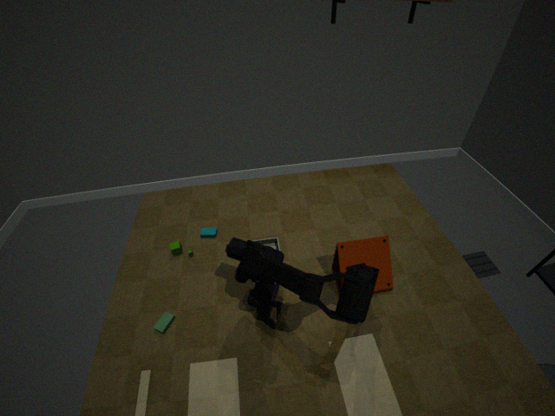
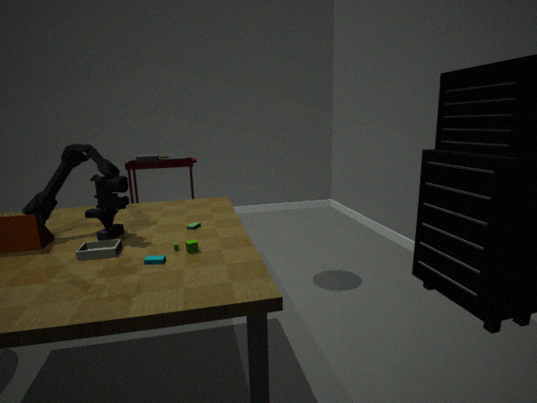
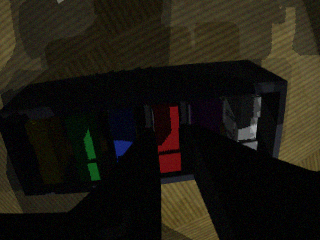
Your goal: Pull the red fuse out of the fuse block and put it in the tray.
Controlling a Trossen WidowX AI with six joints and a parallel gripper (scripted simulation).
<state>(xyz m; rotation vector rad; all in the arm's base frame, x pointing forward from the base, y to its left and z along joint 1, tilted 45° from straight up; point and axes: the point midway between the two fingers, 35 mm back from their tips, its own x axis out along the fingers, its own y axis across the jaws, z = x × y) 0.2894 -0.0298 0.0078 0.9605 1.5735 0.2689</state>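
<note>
The red fuse is 10 mm below my gripper tip. The rest, counted from my gripper tip: tray: 170 mm to the right, 40 mm below.
</note>
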